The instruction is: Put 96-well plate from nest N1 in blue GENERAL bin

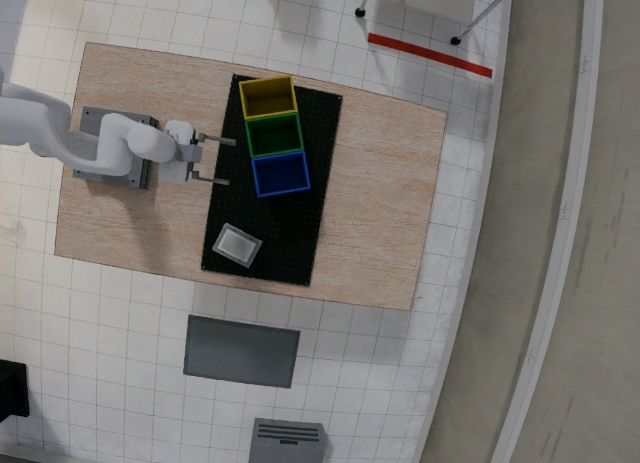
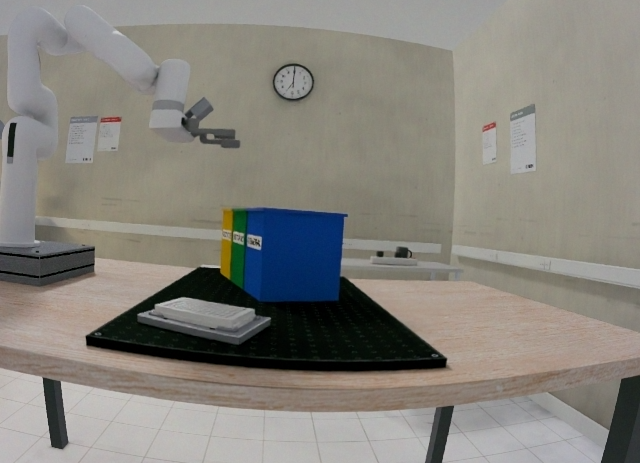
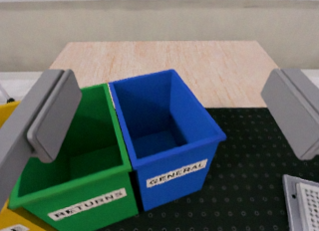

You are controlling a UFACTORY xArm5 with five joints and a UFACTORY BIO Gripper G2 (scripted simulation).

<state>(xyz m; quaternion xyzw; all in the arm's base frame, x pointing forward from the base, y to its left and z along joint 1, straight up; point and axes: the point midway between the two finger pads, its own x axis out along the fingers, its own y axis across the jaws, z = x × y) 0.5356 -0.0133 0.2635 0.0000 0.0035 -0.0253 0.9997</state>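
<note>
Right now the white 96-well plate is 10 mm ahead of my hand, 290 mm to the right of it and 300 mm below it. Round my hand: green bin (120 mm ahead, 130 mm to the left, 230 mm below); then blue general bin (160 mm ahead, 230 mm below); then yellow bin (80 mm ahead, 250 mm to the left, 230 mm below).
</note>
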